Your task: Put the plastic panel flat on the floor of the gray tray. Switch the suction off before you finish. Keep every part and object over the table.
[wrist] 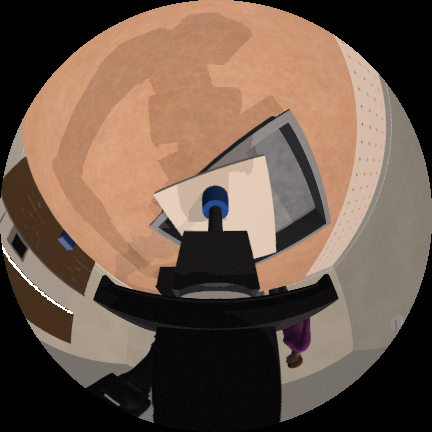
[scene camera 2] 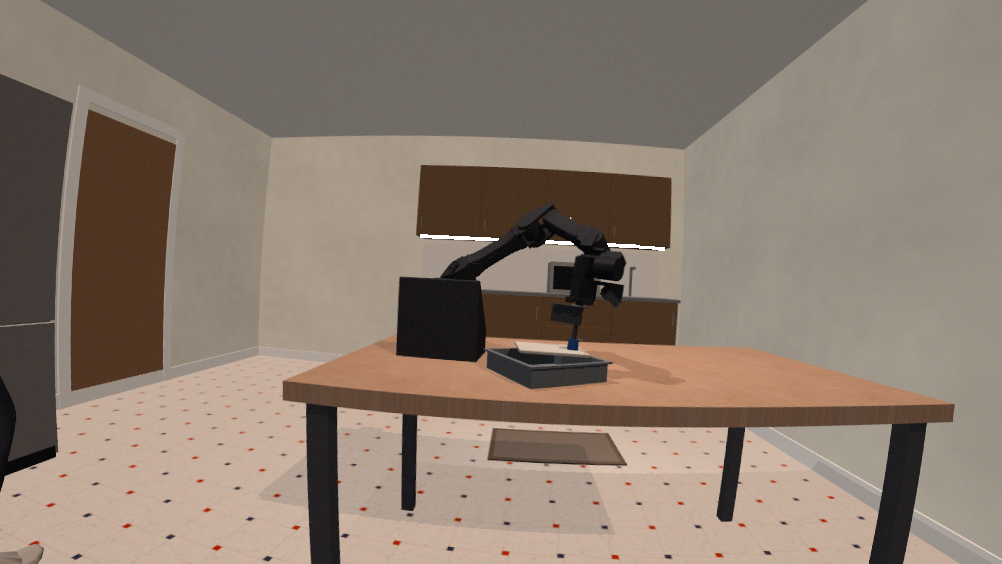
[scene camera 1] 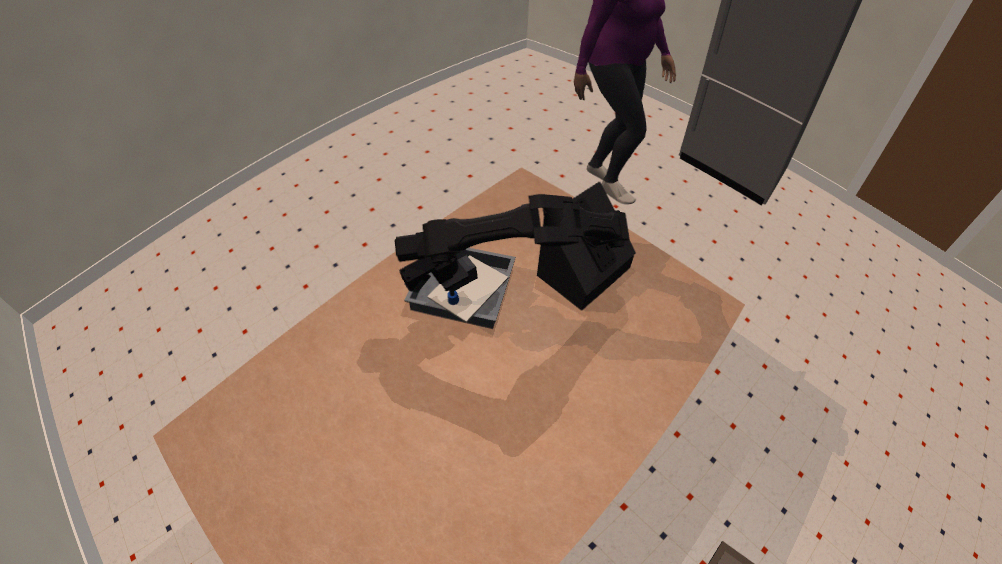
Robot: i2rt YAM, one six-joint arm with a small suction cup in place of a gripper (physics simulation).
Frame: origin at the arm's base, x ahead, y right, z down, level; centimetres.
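Seen in the pictures: hand, tool point: [wrist: 214, 193] [scene camera 1: 454, 302]; arm's base, link origin: [scene camera 2: 447, 303].
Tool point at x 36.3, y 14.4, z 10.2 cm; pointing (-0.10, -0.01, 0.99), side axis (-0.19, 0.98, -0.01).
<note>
Pixels of each thing's middle, then the offset from my tool point to it. Level surfaces: height alone.
- cream plastic panel, body centre: [wrist: 227, 228] [scene camera 2: 550, 349] [scene camera 1: 468, 287] dx -5.5, dy +0.7, dz -0.9 cm
- gray tray, body centre: [wrist: 252, 214] [scene camera 2: 544, 365] [scene camera 1: 461, 283] dx -6.9, dy +4.9, dz +2.6 cm
- wooden table, surface height: dz +5.1 cm
The suction cup [scene camera 1: 452, 298] [scene camera 2: 572, 344] [wrist: 215, 202] is blue and sits against the top of the cream plastic panel [scene camera 1: 483, 283] [scene camera 2: 536, 346] [wrist: 250, 200], nearer one end than its middle. The panel hangs from the cup, roughly level, over the gray tray [scene camera 1: 434, 310] [scene camera 2: 567, 376] [wrist: 297, 185]. In scene camera 2 it is at about rim height or a little above. It is turned relative to the tray, and in the wrist view one corner reaches past the tray's outline at the left. Whether it touches the rim cannot be told. Part of the tray's gray floor shows beside it.
The tray stands on the wooden table [scene camera 1: 315, 434] [scene camera 2: 771, 385] [wrist: 115, 65], close to the black arm base [scene camera 1: 585, 269] [scene camera 2: 440, 318]. A person [scene camera 1: 617, 98] in a purple top stands just beyond the table edge behind the base. A dark fridge [scene camera 1: 764, 91] stands farther back.
</note>
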